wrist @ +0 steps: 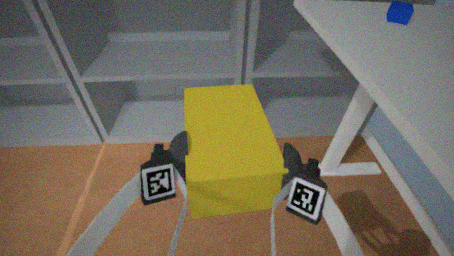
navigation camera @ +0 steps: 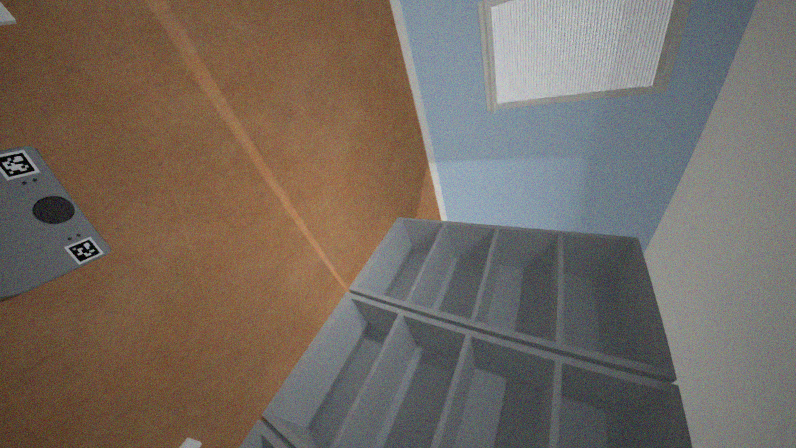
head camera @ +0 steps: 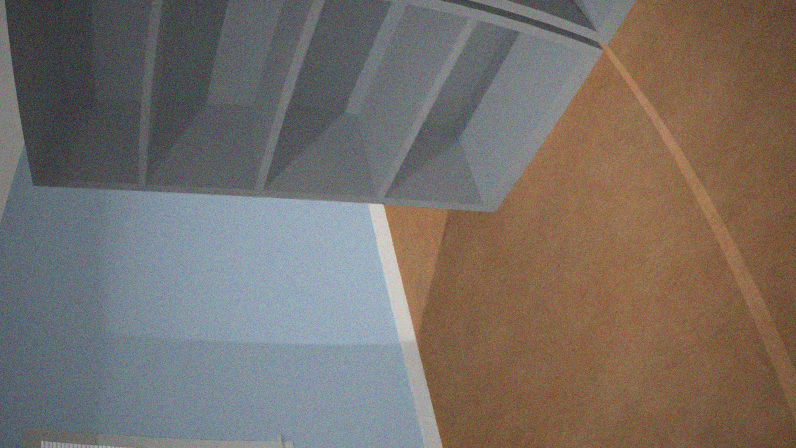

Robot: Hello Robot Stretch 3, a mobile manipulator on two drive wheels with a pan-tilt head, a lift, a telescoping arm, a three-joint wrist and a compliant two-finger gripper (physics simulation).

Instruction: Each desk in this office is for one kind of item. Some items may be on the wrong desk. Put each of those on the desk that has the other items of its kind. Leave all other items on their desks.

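Frame: origin at the robot's base, x right, y back, z down, level; millimetres.
Where they show: gripper, fingertip midpoint: (wrist: pixel 233 155); robot's base, origin of the base link: (navigation camera: pixel 54 208).
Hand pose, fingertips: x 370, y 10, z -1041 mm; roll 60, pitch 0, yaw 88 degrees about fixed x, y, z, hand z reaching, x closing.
Observation:
Things, the pixels of their top centre, and the offset from my fingertips. "pt": a spot on its surface instead. Level surfaces: height alone.
- yellow block, middle of its top: (wrist: pixel 226 121) dx +9, dy -7, dz -27 mm
- white desk, its level: dz +91 mm
- blue block, middle of its top: (wrist: pixel 402 5) dx +738, dy +462, dz +46 mm
- desk's white leg, surface spot: (wrist: pixel 347 130) pt dx +791, dy +517, dz +654 mm
My gripper (wrist: pixel 233 155) is shut on a yellow block (wrist: pixel 227 135) in the wrist view, with one dark fingertip pad against each side. The block is held in the air over the wooden floor, to the left of a white desk (wrist: pixel 400 65). A blue block (wrist: pixel 400 13) sits on that desk near its far end, at the top right of the wrist view. The gripper and the yellow block do not show in the head view or the navigation view.
A grey shelf unit (head camera: pixel 320 197) (navigation camera: pixel 451 328) (wrist: pixel 160 78) stands against the walls, beyond the held block. The desk's white leg (wrist: pixel 347 130) stands at the right. My robot's base (navigation camera: pixel 33 239) shows at the left of the navigation view. A window (navigation camera: pixel 579 50) is in the blue wall.

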